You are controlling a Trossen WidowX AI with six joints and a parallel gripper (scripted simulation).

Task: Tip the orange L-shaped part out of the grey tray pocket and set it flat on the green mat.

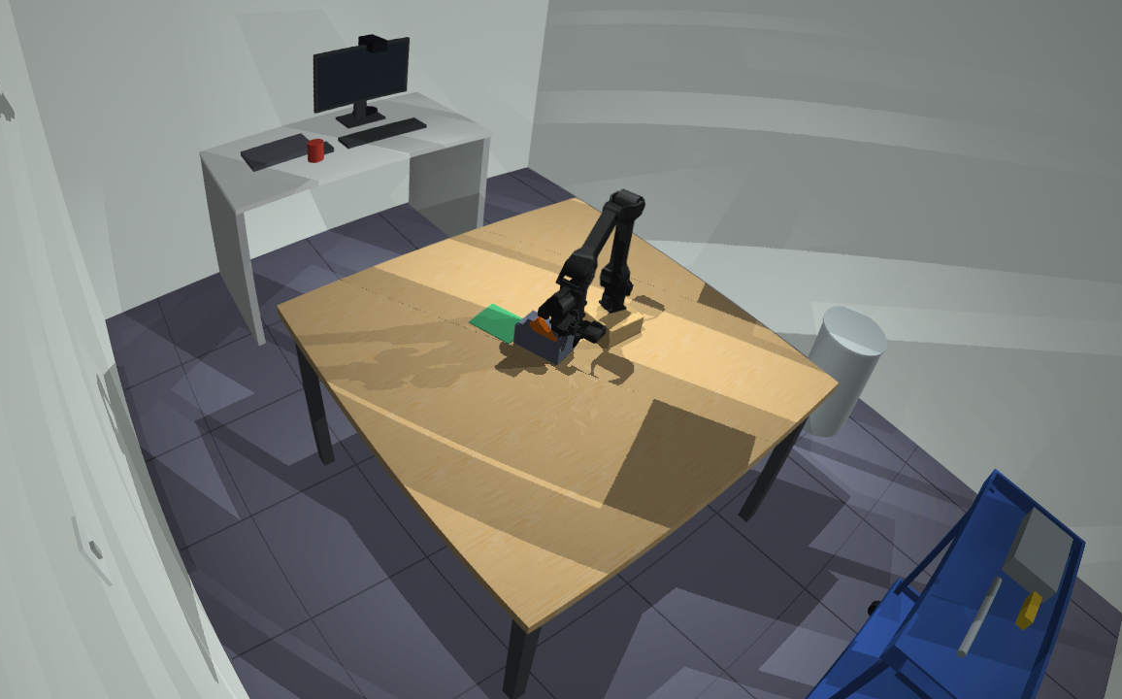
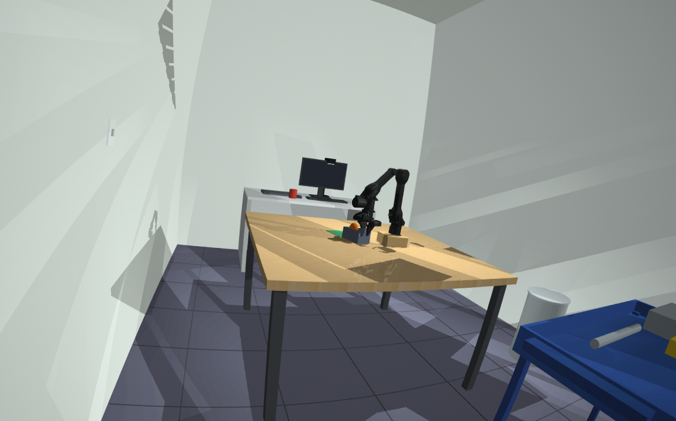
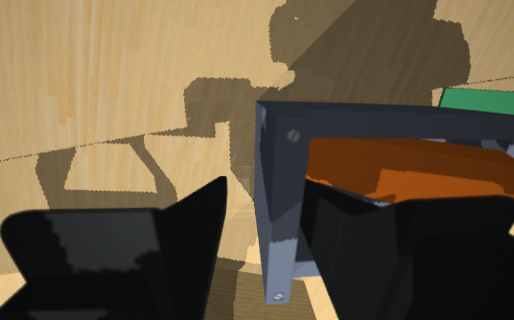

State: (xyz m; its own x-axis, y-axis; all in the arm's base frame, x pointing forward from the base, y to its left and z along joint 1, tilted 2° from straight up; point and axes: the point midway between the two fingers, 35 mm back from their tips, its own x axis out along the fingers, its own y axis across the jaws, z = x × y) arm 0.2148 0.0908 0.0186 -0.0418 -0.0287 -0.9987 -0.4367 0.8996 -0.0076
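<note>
My gripper tip is 20 mm short of the orange L-shaped part, 50 mm to the left of it and 10 mm above it. The rest, counted from my gripper tip: green mat: 100 mm ahead, 210 mm to the right, 60 mm below.
</note>
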